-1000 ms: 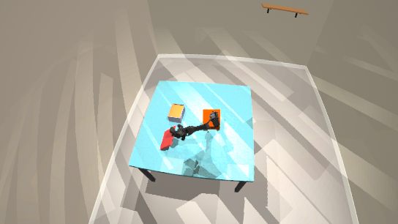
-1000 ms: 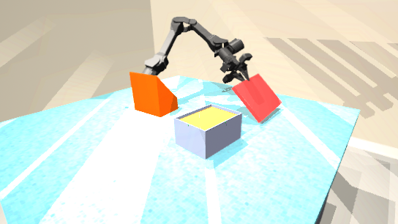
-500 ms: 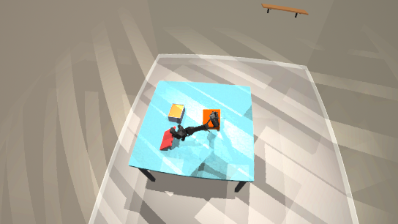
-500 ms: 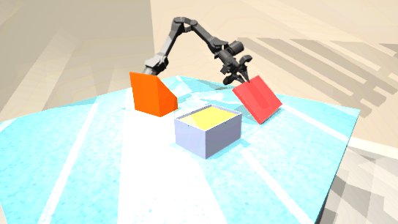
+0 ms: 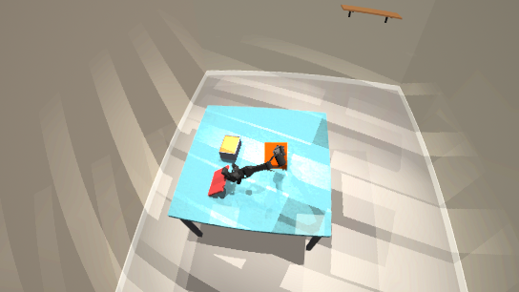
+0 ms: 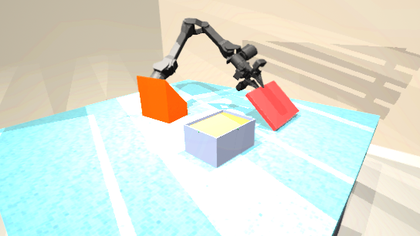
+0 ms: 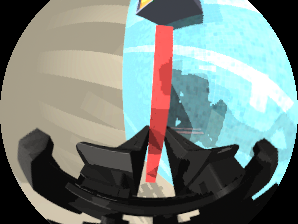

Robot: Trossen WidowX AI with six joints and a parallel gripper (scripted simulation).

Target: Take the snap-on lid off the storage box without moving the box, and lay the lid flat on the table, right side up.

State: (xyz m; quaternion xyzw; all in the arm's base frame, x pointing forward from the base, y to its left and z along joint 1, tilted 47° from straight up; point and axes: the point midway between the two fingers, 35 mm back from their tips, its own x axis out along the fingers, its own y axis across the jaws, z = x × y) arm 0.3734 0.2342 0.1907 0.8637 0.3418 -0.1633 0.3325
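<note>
The red lid lies 6 cm ahead of my gripper tip and 5 cm below it. Round my gripper tip: grey storage box: 4 cm ahead, 36 cm to the right, 8 cm below.
</note>
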